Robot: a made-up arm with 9 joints. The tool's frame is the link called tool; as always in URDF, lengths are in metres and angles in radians.
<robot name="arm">
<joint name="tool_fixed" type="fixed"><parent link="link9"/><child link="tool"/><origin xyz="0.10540 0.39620 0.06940"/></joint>
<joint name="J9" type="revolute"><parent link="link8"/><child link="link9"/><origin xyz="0.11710 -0.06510 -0.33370"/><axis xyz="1 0 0"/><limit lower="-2.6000" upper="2.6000"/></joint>
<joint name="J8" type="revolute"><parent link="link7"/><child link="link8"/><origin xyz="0.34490 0.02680 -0.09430"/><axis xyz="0 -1 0"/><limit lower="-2.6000" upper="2.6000"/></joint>
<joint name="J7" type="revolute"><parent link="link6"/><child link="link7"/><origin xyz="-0.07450 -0.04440 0.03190"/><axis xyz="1 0 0"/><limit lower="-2.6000" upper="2.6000"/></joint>
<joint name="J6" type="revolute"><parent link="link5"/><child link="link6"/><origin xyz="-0.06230 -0.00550 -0.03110"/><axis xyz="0 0 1"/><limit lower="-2.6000" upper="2.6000"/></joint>
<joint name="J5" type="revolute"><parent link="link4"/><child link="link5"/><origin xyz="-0.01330 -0.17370 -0.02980"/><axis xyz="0 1 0"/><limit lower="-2.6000" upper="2.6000"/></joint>
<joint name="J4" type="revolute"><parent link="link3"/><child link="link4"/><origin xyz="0.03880 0.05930 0.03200"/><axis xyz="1 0 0"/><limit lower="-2.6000" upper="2.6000"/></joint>
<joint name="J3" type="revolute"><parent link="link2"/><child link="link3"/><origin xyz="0.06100 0.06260 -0.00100"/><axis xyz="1 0 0"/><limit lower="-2.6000" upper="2.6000"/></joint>
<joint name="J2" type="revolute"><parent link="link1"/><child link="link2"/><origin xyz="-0.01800 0.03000 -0.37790"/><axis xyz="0 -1 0"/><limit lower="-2.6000" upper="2.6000"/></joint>
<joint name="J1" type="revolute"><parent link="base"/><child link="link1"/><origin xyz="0.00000 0.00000 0.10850"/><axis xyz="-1 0 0"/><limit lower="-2.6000" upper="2.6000"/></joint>
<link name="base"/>
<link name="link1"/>
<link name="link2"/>
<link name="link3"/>
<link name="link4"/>
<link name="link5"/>
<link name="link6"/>
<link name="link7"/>
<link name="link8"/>
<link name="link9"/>
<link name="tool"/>
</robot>
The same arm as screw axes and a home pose.
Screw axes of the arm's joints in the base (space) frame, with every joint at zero. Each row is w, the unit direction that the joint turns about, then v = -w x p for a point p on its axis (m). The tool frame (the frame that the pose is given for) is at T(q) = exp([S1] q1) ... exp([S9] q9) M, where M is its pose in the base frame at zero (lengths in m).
S1: w -1 0 0 v 0 -0.1085 0
S2: w 0 -1 0 v -0.2694 0 0.018
S3: w 1 0 0 v 0 -0.2704 -0.0926
S4: w 1 0 0 v 0 -0.2384 -0.1519
S5: w 0 1 0 v 0.2682 0 0.0685
S6: w 0 0 1 v -0.0273 -0.0062 0
S7: w 1 0 0 v 0 -0.2674 0.0717
S8: w 0 -1 0 v -0.3617 0 -0.2766
S9: w 1 0 0 v 0 -0.6954 0.11
M: xyz 0.4991 0.2862 -0.626 (m) rpy 0 0 0 (deg, as in URDF)
Joint limits (deg, base to tool): -148.97..148.97 -148.97..148.97 -148.97..148.97 -148.97..148.97 -148.97..148.97 -148.97..148.97 -148.97..148.97 -148.97..148.97 -148.97..148.97

